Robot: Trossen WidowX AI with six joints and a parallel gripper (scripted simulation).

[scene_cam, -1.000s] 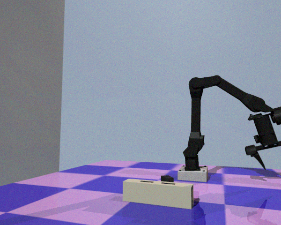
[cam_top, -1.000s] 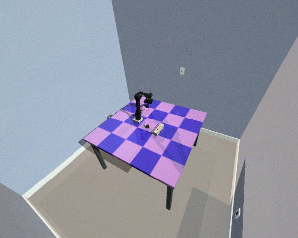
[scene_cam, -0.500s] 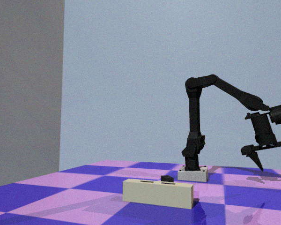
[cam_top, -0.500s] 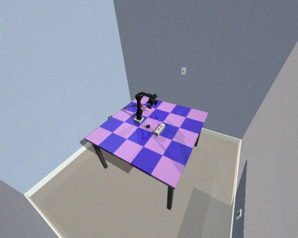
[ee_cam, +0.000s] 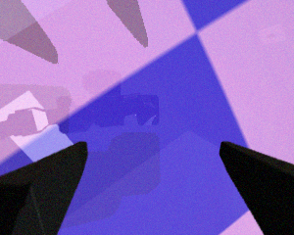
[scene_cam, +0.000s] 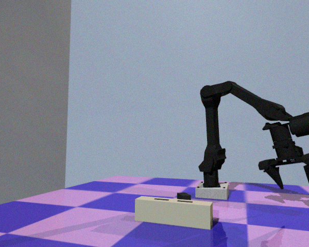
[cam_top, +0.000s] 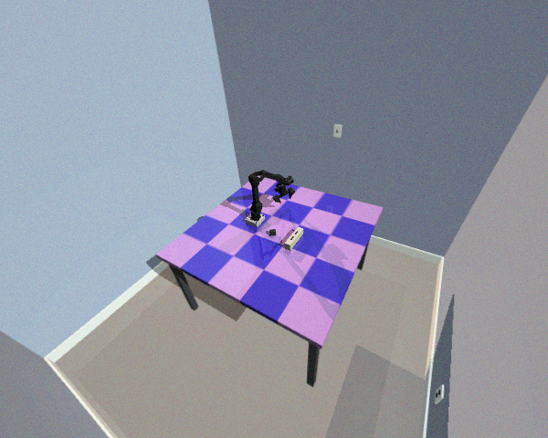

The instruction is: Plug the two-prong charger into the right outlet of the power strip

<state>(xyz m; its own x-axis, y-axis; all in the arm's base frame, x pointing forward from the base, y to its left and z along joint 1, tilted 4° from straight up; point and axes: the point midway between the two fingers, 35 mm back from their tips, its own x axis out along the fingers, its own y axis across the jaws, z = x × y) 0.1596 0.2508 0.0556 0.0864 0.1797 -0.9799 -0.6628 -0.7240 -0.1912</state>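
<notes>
My gripper tip is now 4 cm short of the black two-prong charger, 35 cm to the left of it and 5 cm above it.
</notes>
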